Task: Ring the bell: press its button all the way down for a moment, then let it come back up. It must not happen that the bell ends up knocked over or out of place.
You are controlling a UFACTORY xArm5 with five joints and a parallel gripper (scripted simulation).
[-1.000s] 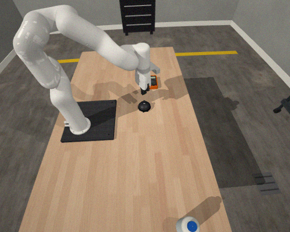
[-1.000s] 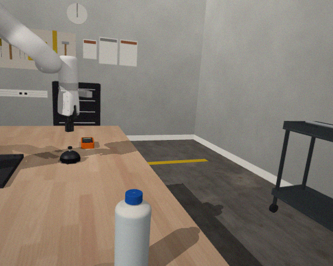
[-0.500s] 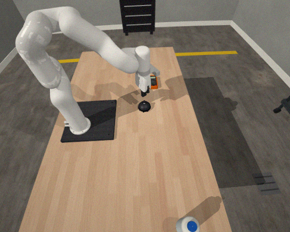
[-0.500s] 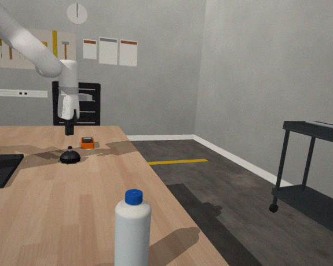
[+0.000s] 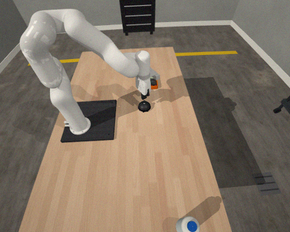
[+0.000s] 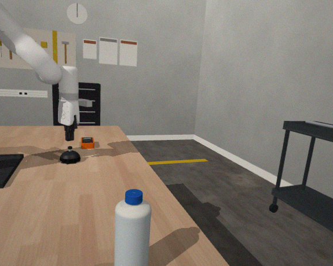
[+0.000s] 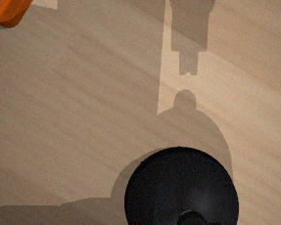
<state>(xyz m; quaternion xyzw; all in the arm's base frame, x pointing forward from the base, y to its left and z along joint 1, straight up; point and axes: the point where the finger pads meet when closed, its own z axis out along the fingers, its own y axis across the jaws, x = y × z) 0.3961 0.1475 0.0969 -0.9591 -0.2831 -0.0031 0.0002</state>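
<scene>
Right now the button is 6 cm below my hand. Round my hand: black dome bell: 7 cm below; orange multimeter: 25 cm to the left, 10 cm below, 7 cm ahead.
</scene>
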